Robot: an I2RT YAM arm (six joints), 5 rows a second.
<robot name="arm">
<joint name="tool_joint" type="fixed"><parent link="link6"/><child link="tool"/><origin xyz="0 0 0" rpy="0 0 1.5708"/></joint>
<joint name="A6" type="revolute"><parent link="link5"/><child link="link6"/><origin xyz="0 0.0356 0.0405" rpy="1.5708 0 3.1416"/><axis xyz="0 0 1"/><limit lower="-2.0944" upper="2.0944"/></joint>
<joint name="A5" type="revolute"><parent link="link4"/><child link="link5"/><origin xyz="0.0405 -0.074 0.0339" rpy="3.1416 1.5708 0"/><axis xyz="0 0 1"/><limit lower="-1.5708" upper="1.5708"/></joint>
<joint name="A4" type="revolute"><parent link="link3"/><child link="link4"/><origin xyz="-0.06 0.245 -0.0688" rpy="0 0 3.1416"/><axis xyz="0 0 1"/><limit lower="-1.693" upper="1.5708"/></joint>
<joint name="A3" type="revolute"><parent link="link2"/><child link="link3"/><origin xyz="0.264 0 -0.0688" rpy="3.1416 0 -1.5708"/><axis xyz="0 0 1"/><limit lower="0" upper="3.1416"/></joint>
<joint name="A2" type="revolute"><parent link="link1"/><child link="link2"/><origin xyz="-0.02 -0.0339 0.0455" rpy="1.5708 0 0"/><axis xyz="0 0 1"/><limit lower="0" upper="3.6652"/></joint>
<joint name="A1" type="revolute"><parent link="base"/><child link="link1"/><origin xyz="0 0 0.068" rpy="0 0 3.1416"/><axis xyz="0 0 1"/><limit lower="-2.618" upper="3.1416"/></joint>
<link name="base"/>
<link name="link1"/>
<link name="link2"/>
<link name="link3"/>
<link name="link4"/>
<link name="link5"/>
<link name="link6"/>
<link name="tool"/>
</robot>
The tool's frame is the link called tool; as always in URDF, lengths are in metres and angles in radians.
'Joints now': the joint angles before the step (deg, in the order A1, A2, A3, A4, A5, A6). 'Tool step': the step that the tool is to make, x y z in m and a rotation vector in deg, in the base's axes. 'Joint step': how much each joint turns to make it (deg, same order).
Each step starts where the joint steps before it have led.
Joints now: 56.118, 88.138, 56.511, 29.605, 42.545, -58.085
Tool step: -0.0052, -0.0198, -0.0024, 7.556, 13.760, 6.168
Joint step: -2.048, -5.483, -0.187, -17.952, -10.485, 17.925
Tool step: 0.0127, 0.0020, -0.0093, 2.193, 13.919, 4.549
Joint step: -2.541, 2.698, 5.017, -13.640, -10.978, 10.249
